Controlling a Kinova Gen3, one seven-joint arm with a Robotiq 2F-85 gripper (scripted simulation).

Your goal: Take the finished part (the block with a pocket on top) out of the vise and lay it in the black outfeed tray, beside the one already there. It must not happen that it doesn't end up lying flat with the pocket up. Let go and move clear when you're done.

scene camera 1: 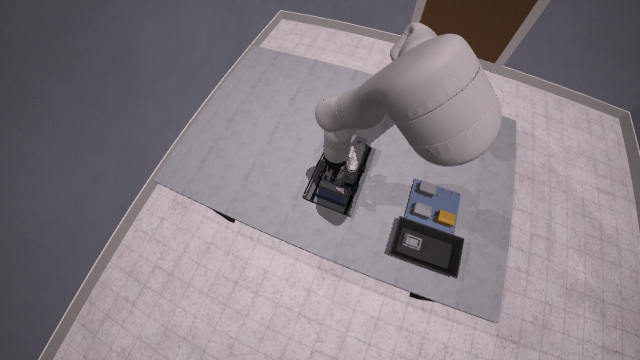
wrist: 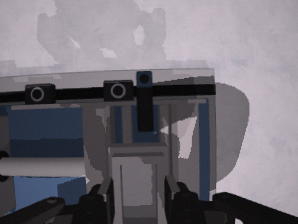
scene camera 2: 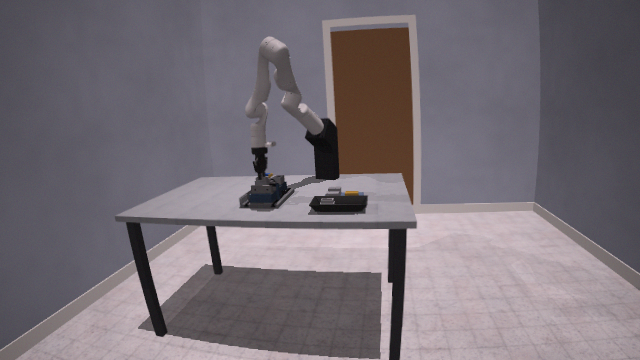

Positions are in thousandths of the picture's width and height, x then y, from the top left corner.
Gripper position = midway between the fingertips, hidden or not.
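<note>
A blue plate (scene camera 1: 698,560) is visible, and so is my gripper (wrist: 468,850).
</note>
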